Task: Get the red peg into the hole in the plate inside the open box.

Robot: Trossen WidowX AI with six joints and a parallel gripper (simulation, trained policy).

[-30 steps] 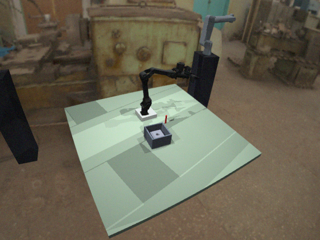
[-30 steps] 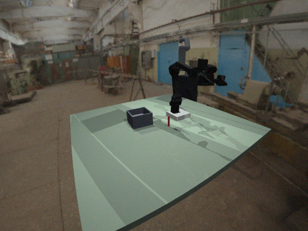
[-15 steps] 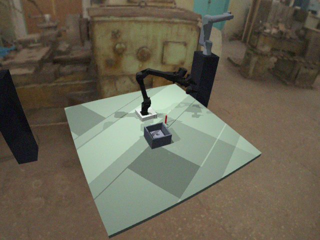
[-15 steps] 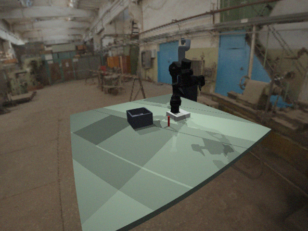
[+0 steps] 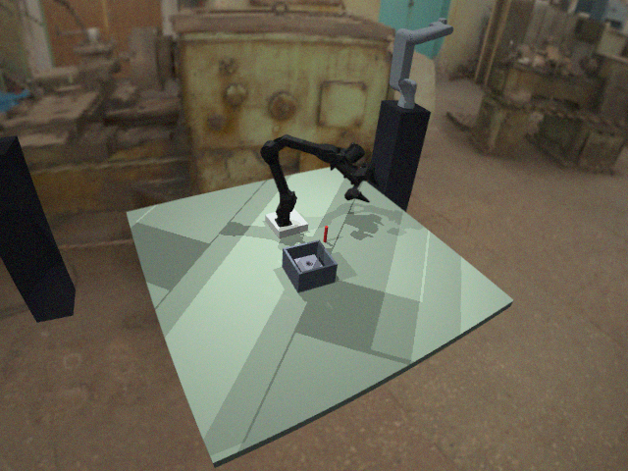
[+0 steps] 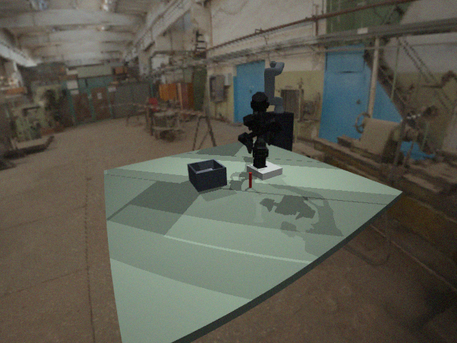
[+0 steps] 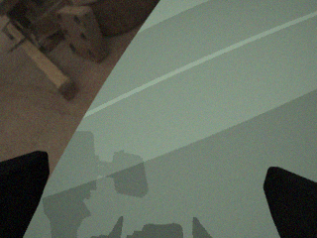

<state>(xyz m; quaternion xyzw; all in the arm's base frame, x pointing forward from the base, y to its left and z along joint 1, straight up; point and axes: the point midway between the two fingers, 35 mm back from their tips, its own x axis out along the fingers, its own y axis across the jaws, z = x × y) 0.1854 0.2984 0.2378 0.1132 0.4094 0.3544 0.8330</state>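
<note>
The red peg lies 21 cm below my gripper tip, 17 cm to the right of it and 6 cm behind it. Round my gripper tip: dark box (33 cm to the right, 23 cm below, 12 cm ahead); grey plate (33 cm to the right, 21 cm below, 12 cm ahead).
</note>
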